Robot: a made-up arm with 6 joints. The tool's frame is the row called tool.
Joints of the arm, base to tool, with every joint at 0 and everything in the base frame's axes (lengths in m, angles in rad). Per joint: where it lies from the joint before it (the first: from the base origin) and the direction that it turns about. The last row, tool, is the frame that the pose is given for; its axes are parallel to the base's.
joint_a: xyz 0 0 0.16 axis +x
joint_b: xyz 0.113 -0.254 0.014 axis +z
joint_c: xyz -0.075 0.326 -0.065 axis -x
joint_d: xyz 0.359 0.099 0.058 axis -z
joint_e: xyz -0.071 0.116 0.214 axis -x
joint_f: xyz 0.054 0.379 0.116 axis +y
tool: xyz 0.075 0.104 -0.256
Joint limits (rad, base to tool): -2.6..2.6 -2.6..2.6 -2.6..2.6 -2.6..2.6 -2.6..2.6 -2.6..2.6
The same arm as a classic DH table. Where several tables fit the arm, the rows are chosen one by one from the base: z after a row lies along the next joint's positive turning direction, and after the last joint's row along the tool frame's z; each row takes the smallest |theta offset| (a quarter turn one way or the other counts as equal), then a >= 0, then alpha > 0; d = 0 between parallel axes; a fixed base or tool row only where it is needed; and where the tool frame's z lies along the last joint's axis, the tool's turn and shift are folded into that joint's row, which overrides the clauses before.
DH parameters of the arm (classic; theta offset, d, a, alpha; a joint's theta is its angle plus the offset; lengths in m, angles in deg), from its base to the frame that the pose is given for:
base (fixed): 90 0.16 0 90
joint_a: 0 0.113 -0.254 -90
joint_b: 0 -0.051 0.326 -90
joint_c: 0 -0.284 0.099 -90
joint_d: 0 -0.272 0.116 90
joint_e: -90 0.017 0.116 -90
joint_f: 90 0.483 0.075 90
tool (fixed): 0 -0.256 0 0
Joint limits (deg, base to tool): -148.97..148.97 -148.97..148.97 -148.97..148.97 -148.97..148.97 -148.97..148.97 -148.97..148.97

